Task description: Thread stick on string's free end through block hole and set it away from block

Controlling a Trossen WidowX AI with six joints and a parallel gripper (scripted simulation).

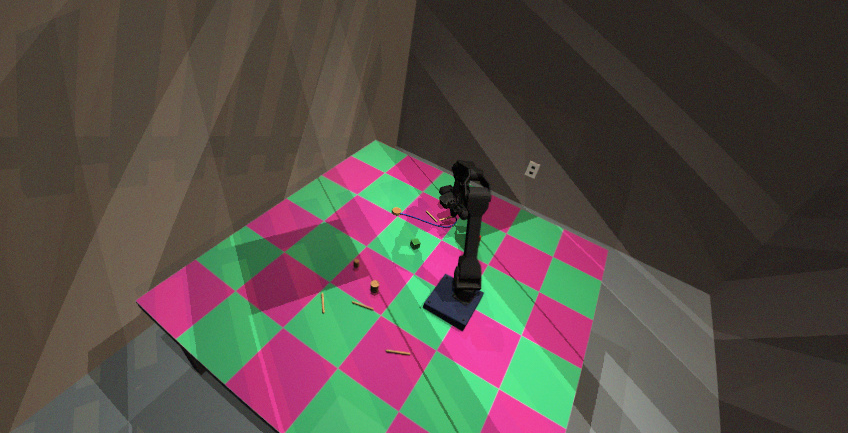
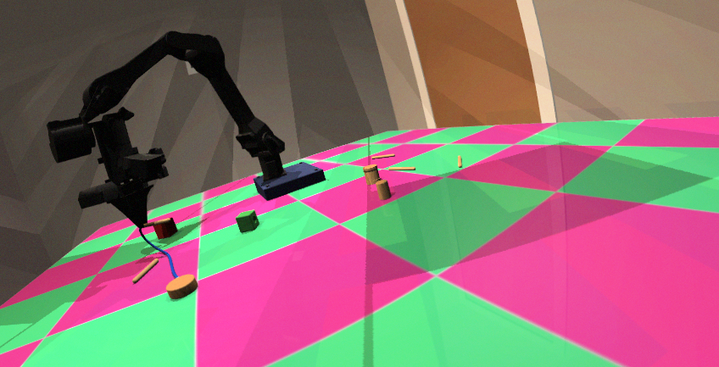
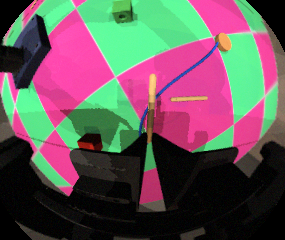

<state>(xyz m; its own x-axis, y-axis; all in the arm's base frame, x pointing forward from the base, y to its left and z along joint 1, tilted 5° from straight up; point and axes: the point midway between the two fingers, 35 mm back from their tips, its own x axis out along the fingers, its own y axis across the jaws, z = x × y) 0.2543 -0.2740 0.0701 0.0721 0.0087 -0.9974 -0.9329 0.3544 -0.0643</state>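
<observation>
Right now my gripper tip is 200 mm to the right of the green block, 40 mm above it and 30 mm short of it. From my gripper tip the other things lie so: red cube (120 mm behind, 40 mm below, 10 mm to the right); round wooden button (210 mm ahead, 110 mm to the left, 50 mm below).
</observation>
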